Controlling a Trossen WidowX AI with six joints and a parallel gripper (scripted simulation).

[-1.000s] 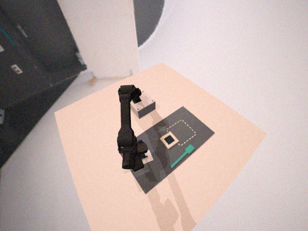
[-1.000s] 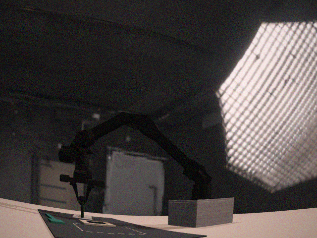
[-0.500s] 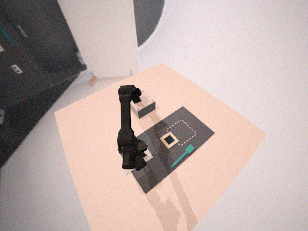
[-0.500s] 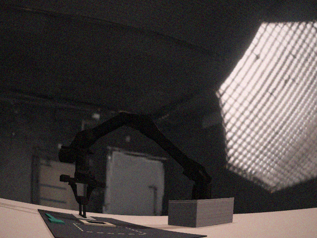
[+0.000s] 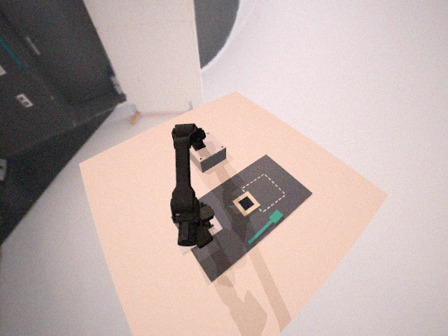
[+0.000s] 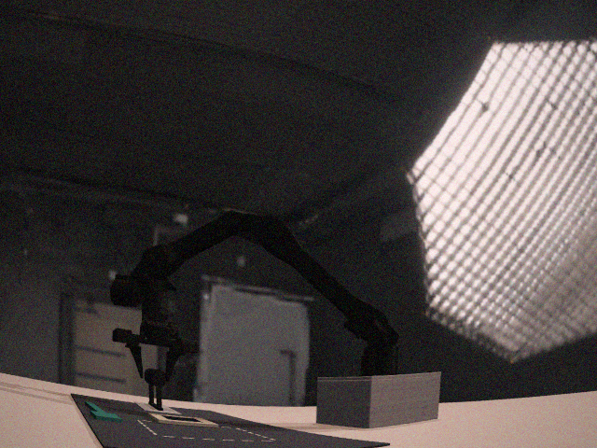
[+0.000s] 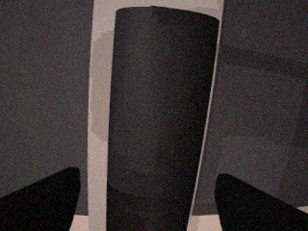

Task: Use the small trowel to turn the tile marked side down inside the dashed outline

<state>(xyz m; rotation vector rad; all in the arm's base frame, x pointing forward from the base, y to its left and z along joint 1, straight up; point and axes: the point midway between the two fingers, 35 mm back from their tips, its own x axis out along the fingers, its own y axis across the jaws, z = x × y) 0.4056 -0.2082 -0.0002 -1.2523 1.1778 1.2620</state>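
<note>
Now: gripper tip 260 mm to the right of the cream tile, 60 mm above it and 10 mm past it. Also, from my gripper tip: green trowel (290 mm to the left, 130 mm ahead, 60 mm below); then dark mat (250 mm to the left, 80 mm below, 10 mm behind).
</note>
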